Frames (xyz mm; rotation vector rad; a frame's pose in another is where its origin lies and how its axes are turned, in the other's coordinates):
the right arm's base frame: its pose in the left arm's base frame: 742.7 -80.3 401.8 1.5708 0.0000 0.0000
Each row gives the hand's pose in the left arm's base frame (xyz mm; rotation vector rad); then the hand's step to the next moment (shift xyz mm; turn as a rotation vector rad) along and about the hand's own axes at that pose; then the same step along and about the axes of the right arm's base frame.
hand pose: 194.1 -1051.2 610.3 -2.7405 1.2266 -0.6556
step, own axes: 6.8 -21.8 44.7 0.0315 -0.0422 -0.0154
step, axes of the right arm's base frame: 37.4 -33.1 -5.0 0.0417 0.0348 -0.0075
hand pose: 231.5 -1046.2 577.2 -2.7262 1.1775 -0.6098
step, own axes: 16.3 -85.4 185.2 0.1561 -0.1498 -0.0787
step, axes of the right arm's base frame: 142.4 -142.2 -36.9 0.1658 0.1596 0.0038
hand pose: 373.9 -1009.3 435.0 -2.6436 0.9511 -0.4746
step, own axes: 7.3 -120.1 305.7 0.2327 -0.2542 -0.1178
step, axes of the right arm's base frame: 194.2 -229.4 -132.5 0.2642 0.2501 -0.0171
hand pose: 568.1 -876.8 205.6 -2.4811 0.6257 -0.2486
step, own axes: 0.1 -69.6 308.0 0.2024 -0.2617 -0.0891
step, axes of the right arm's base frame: 120.0 -214.6 -198.2 0.2493 0.2294 -0.0510
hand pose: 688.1 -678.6 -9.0 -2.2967 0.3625 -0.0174
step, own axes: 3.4 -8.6 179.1 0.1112 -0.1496 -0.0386
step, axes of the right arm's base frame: 28.0 -116.8 -133.2 0.1398 0.1232 -0.0392
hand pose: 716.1 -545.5 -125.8 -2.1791 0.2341 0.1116
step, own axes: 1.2 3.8 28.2 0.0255 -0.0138 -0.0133
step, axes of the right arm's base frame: 0.6 -19.6 -20.7 0.0277 0.0145 0.0062
